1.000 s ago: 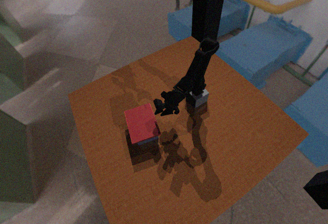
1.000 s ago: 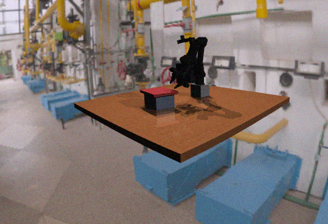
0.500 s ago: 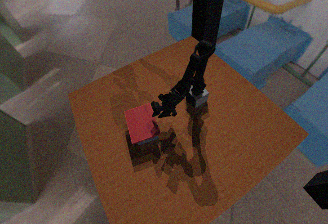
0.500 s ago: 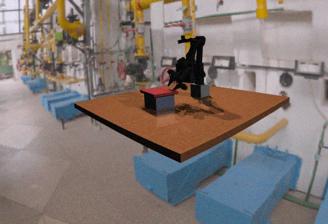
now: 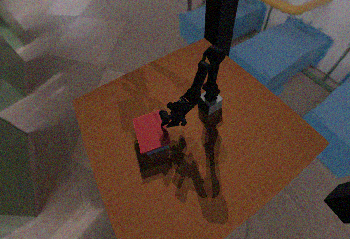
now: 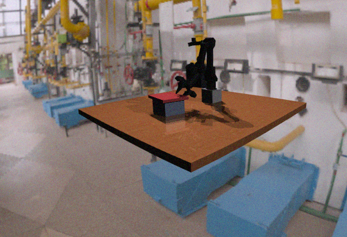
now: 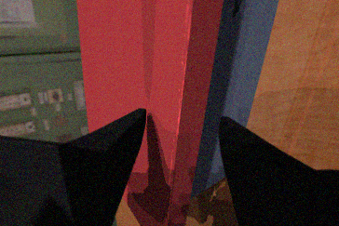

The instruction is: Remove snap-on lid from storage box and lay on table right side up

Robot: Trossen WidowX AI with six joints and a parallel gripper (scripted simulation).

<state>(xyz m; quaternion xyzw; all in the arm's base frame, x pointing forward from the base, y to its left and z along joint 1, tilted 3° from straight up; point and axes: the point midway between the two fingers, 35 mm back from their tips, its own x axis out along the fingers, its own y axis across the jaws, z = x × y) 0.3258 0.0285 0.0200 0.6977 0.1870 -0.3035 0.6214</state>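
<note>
Right now my gripper tip is 80 mm short of the red lid, 10 mm to the left of it and 10 mm below it. Also, from my gripper tip: storage box 80 mm ahead, 40 mm below, 10 mm to the right.
</note>
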